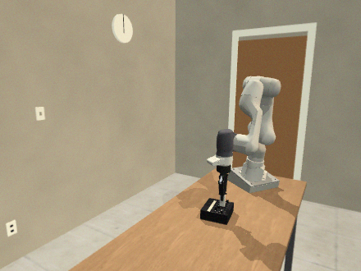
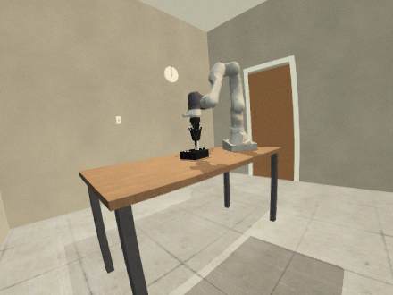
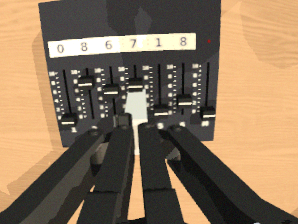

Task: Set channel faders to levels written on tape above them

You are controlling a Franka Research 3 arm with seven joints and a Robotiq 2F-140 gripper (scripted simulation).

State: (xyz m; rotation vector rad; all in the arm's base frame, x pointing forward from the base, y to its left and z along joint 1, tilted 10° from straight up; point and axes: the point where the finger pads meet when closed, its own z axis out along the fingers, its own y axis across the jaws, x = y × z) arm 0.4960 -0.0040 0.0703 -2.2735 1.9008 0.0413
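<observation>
The master fader cap is 7 cm behind my hand and 3 cm below it.
</observation>
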